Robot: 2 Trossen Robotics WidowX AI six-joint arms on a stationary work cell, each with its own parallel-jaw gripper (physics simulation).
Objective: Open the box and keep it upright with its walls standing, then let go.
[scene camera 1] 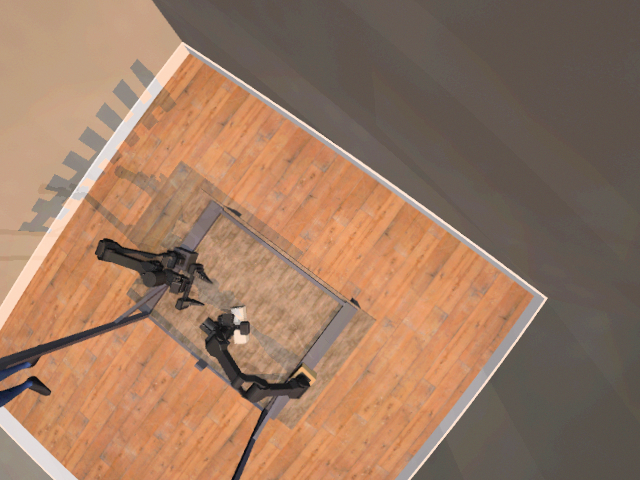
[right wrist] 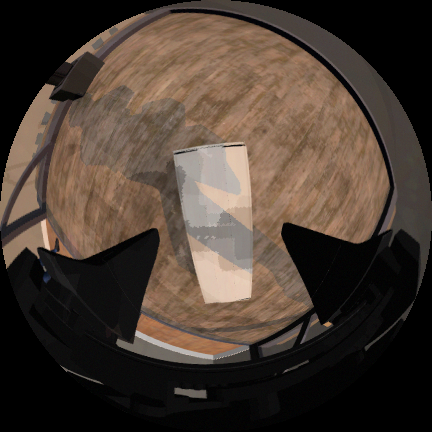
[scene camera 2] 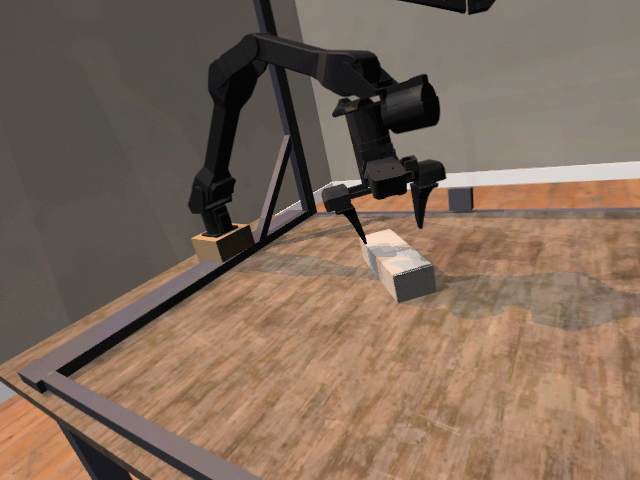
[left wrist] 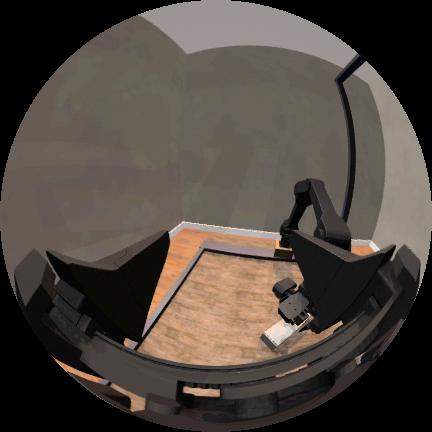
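Pixels of known places: left gripper, fingertip midpoint: [scene camera 1: 208,294] [left wrist: 232,236]; right gripper, fingertip midpoint: [scene camera 1: 235,322] [right wrist: 222,232] [scene camera 2: 392,236]; left arm's base, link origin: [scene camera 1: 179,259]; right arm's base, link origin: [scene camera 1: 302,380] [right wrist: 338,314] [scene camera 2: 220,231] [left wrist: 284,244].
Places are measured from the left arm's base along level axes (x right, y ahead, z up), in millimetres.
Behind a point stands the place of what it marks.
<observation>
A long white box [scene camera 1: 239,336] @[x 269, y 445, z -30 mm] [scene camera 2: 413,267] @[x 141, y 377, z -30 mm] [left wrist: 284,332] @[x 182, y 387, z -30 mm] [right wrist: 220,200] @[x 177, y 404, z -30 mm] lies on the table with its top surface closed; no raised walls or flaps show. In scene camera 1 the right arm covers part of it. My right gripper [scene camera 2: 392,235] @[x 190, y 409, z 4 mm] [right wrist: 222,232] @[x 190, y 409, z 4 mm] is open and empty above the box, pointing down, with the box's far part between and below its fingers in scene camera 2. My left gripper [scene camera 1: 206,292] @[x -1, y 351, z 316 mm] [left wrist: 232,236] @[x -1, y 351, z 316 mm] is open and empty, away from the box, at the upper left of it in scene camera 1.
The wooden table [scene camera 1: 268,279] @[x -60, y 474, z -78 mm] [scene camera 2: 320,361] @[x -15, y 491, z -79 mm] has a dark metal frame [scene camera 1: 330,330] @[x 68, y 882, z -59 mm] [scene camera 2: 139,310] @[x 89, y 878, z -59 mm] around its edge. A tan block [scene camera 1: 307,374] @[x 307, y 847, z -8 mm] [scene camera 2: 235,244] @[x 322, y 788, z -36 mm] sits under the right arm's base. A small dark block [scene camera 2: 460,199] @[x 497, y 296, z -45 mm] stands at the far edge in scene camera 2.
</observation>
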